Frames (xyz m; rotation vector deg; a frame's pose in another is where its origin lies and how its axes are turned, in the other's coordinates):
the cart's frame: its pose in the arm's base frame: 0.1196 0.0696 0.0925 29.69 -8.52 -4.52
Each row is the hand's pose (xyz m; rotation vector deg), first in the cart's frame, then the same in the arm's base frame.
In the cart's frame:
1: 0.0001 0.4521 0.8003 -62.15 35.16 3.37
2: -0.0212 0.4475 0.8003 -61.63 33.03 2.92
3: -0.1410 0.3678 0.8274 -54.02 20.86 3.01
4: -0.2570 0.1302 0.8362 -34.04 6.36 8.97
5: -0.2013 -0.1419 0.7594 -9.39 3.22 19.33
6: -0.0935 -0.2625 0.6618 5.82 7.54 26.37
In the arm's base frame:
1: 0.0075 0.0712 1.0048 -31.91 26.94 3.65
2: -0.0137 0.0696 0.9999 -31.34 25.04 2.73
3: -0.1392 0.0009 0.9689 -23.84 13.29 0.19
4: -0.2639 -0.1961 0.8439 -4.75 -2.94 3.39
5: -0.2068 -0.4006 0.6490 18.68 -9.82 14.37
6: -0.0893 -0.4696 0.5182 33.09 -8.05 23.66

